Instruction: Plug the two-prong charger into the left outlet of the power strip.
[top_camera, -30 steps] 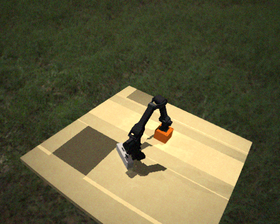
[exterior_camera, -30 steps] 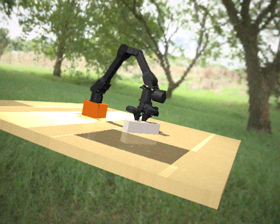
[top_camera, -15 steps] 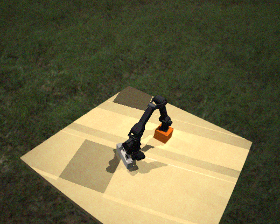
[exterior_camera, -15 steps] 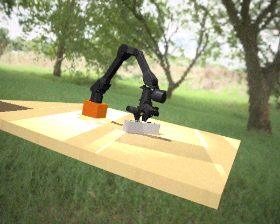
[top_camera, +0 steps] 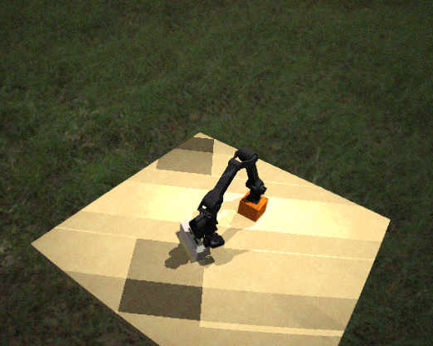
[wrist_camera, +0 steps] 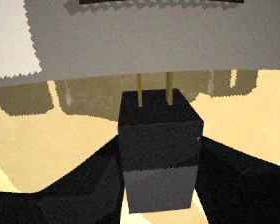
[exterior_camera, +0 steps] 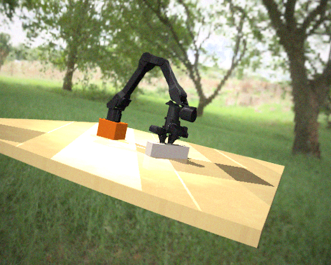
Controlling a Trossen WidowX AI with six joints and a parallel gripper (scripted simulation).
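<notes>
Right now the charger is 10 mm to the right of my gripper tip, 10 mm ahead of it and 10 mm above it.
</notes>
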